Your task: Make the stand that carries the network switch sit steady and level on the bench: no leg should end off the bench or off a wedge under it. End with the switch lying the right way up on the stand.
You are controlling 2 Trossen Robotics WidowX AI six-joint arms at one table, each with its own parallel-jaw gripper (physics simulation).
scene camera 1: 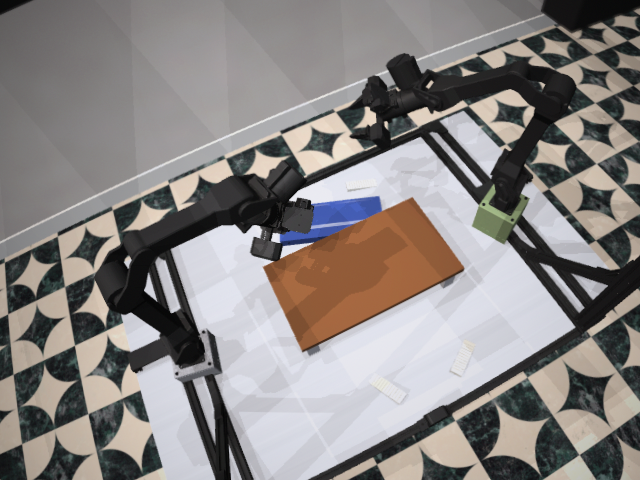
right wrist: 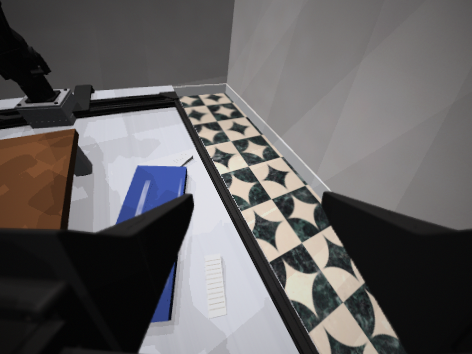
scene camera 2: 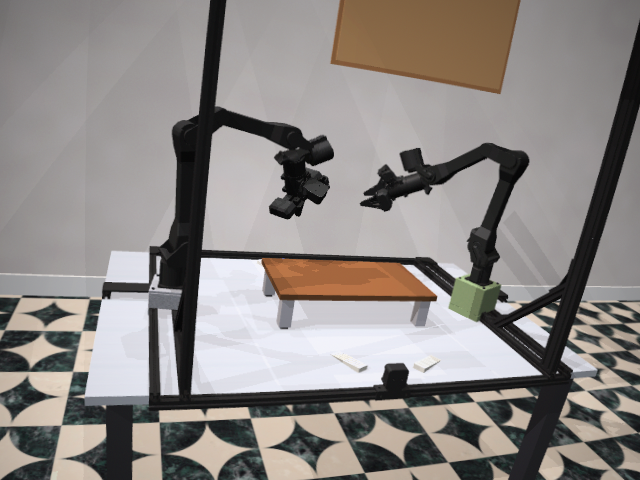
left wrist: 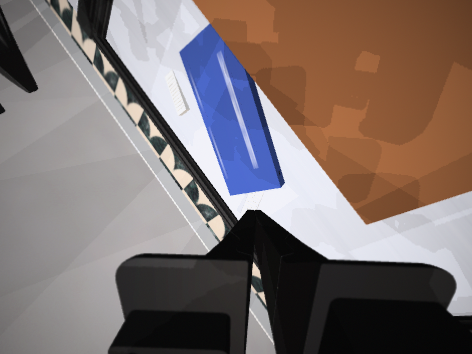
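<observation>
The orange-brown stand is upright on the bench, with bare top. Grey legs show beneath it; the fourth leg's foot is hidden, and exact level cannot be told. The blue switch lies off the stand, on the bench along its back side; it does not show in scene camera 2. Which way up it is cannot be told. My left gripper is shut and empty, above the switch's left end. My right gripper is open and empty, high beyond the back rail.
Pale ridged wedges lie loose: one behind the switch, one partly hidden at its left end, and two at the front, a left one and a right one. Black frame rails edge the bench.
</observation>
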